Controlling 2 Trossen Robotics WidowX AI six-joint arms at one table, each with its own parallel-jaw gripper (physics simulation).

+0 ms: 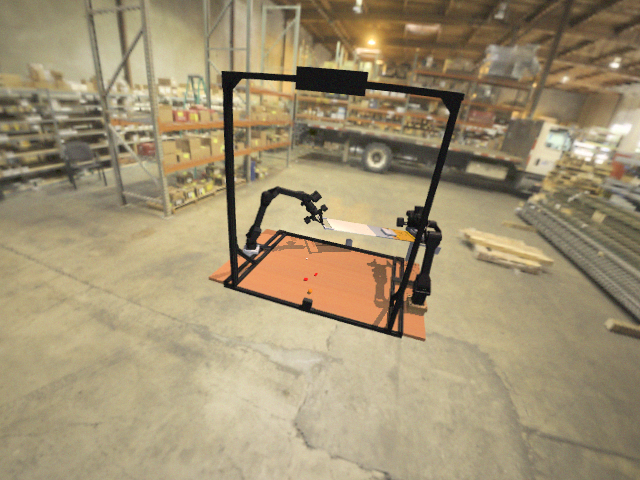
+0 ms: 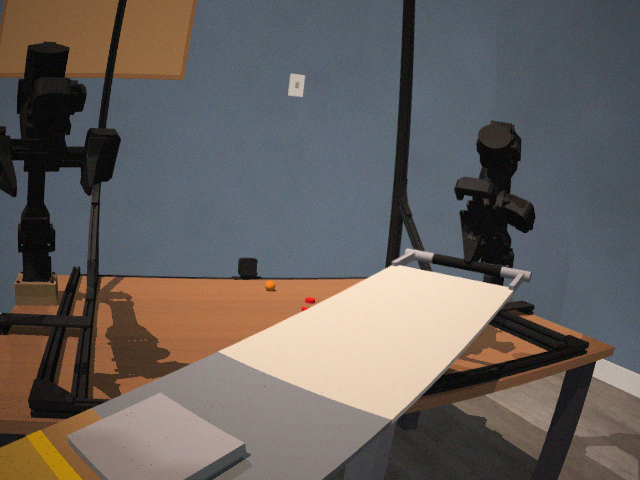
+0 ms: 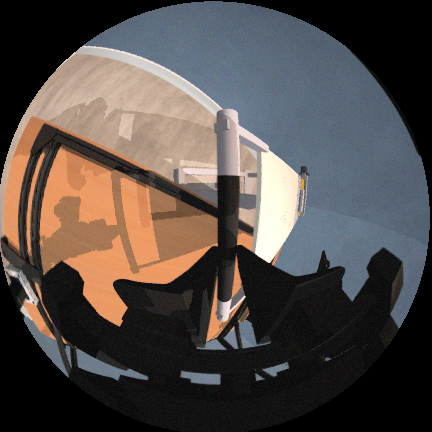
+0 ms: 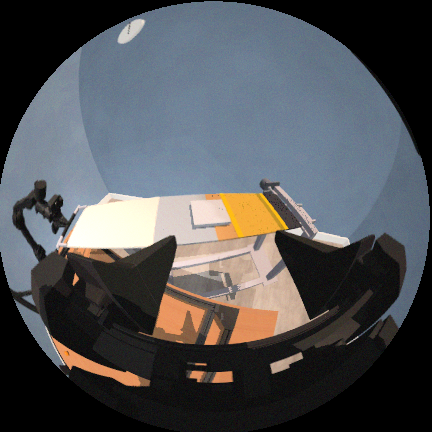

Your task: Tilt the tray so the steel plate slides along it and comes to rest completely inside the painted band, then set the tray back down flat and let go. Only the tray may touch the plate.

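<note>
The long tray has a cream part, a grey part and an orange end. Its handle end is held up, and it seems to slope down toward the band. The pale square steel plate lies flat across the grey-orange border, outside the yellow-edged band, close to its near line. My left gripper is shut on the dark grip of the tray's handle bar. My right gripper is open and empty, apart from tray and plate.
A pale support frame stands under the tray beside the brown table. A black gantry frame surrounds the work area. An orange ball and small red pieces lie on the table.
</note>
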